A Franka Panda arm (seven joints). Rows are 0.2 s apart.
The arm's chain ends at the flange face. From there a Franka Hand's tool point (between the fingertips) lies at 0.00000 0.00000 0.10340 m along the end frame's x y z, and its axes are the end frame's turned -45 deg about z.
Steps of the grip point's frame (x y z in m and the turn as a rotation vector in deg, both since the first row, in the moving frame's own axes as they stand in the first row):
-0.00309, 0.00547, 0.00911, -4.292, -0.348, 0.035
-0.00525, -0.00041, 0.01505, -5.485, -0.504, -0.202
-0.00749, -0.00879, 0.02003, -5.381, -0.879, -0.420
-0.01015, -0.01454, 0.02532, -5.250, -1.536, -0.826
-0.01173, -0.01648, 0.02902, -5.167, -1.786, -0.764
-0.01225, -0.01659, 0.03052, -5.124, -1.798, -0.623
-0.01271, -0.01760, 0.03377, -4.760, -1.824, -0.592
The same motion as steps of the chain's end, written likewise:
-0.00334, 0.00014, 0.00940, -3.281, 2.789, 0.035
-0.01036, -0.00420, 0.01553, -4.235, 3.522, -0.202
-0.01728, -0.00887, 0.02050, -4.426, 3.183, -0.420
-0.02225, -0.01172, 0.02579, -4.798, 2.626, -0.826
-0.02431, -0.01219, 0.02949, -4.917, 2.391, -0.764
-0.02468, -0.01187, 0.03098, -4.895, 2.352, -0.623
-0.02522, -0.01183, 0.03418, -4.656, 2.076, -0.592

